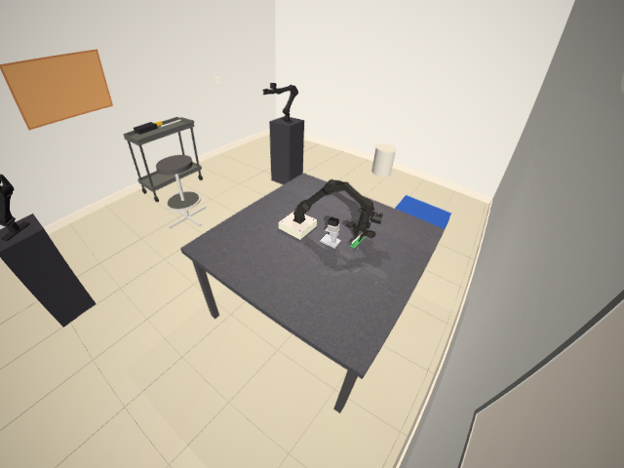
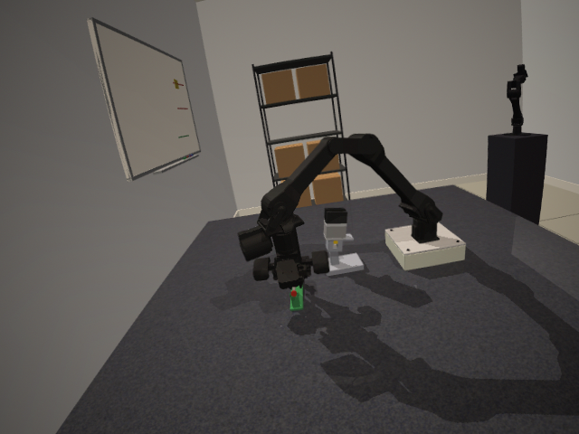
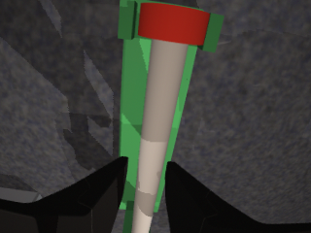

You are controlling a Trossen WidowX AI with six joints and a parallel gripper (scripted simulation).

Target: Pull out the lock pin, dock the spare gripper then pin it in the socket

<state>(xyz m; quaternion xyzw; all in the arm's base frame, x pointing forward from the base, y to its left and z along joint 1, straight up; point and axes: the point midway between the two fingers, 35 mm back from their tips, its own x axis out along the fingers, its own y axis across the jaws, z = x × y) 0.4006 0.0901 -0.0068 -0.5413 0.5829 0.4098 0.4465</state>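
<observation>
The green cradle lies 10 mm to the left of my gripper tip and 10 mm above it. Also, from my gripper tip: spare gripper: 130 mm behind, 100 mm to the right, 110 mm above; grey mount: 140 mm behind, 90 mm to the right, 40 mm above.
</observation>
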